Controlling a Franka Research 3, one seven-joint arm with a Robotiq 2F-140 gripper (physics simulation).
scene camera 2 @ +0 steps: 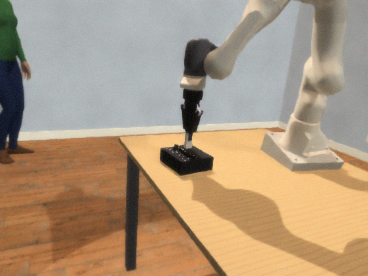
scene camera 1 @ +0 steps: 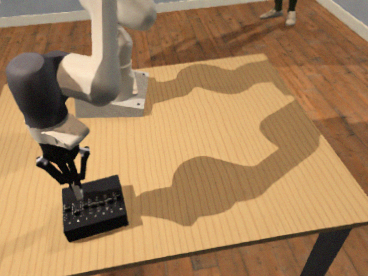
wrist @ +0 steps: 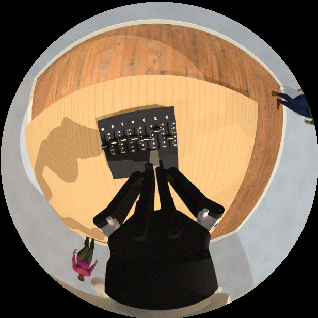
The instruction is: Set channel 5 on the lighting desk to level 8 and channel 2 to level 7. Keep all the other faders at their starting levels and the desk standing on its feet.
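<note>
The black lighting desk (scene camera 1: 102,186) (scene camera 2: 199,163) (wrist: 126,168) lies flat on the table. In the wrist view its labels run M, 6, 5, 4, 3, 2, 1 from left to right. The channel 2 fader knob (wrist: 157,130) sits nearest its label, farther up than its neighbours. The channel 5 fader knob (wrist: 123,140) is around mid-slot, close to level with the channel 4 fader knob (wrist: 134,138). Exact levels are too small to read. My gripper (scene camera 1: 77,192) (scene camera 2: 188,143) (wrist: 154,156) is shut and empty. Its pale tips are over the unmarked strip on the robot side of the slots, near channels 2 and 3; contact is unclear.
The channel 3 knob (wrist: 145,139) and channel 1 knob (wrist: 170,137) flank channel 2. The channel 6 knob (wrist: 114,143) and master knob (wrist: 105,146) are at the left in the wrist view. The desk stands near an edge of the wooden table (scene camera 1: 215,135) (scene camera 2: 260,195). The robot base (scene camera 2: 305,158) is farther back.
</note>
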